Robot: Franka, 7 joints.
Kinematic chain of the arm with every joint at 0, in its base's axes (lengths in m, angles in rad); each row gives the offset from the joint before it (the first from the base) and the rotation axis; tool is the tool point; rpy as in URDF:
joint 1: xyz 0 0 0.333 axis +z
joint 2: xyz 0 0 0 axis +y
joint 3: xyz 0 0 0.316 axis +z
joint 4: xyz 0.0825 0 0 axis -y
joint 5: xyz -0.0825 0 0.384 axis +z
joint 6: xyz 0 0 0 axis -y
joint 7: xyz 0.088 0 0 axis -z
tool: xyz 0 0 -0.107 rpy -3.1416 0 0
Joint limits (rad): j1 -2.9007..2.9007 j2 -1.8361..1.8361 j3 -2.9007..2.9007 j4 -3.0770..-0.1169 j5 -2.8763..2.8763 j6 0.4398..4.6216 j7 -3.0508..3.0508
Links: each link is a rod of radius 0.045 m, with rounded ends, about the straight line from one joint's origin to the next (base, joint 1, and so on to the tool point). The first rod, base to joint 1, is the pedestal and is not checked.
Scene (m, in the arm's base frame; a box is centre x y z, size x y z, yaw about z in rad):
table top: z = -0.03
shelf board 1: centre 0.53 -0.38 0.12 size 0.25 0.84 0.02 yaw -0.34
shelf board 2: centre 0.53 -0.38 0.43 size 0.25 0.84 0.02 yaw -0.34
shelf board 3: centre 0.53 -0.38 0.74 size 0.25 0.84 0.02 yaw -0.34
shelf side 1: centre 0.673 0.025 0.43 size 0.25 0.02 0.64 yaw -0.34
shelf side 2: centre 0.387 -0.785 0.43 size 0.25 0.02 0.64 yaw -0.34
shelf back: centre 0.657 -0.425 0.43 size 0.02 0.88 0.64 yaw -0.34
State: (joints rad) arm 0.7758 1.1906 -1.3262 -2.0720 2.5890 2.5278 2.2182
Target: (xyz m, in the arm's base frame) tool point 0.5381 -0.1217 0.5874
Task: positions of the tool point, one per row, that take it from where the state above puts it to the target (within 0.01 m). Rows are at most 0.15 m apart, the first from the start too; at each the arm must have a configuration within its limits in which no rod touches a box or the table.
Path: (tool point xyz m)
1: 0.4442 -0.2507 0.2497
2: 0.3675 -0.2236 0.2498
3: 0.2859 -0.1999 0.2565
4: 0.3285 -0.1860 0.3609
5: 0.3484 -0.1343 0.4760
6: 0.3321 -0.0488 0.5874
7: 0.4443 -0.0818 0.5866
8: 0.5381 -0.1217 0.5874

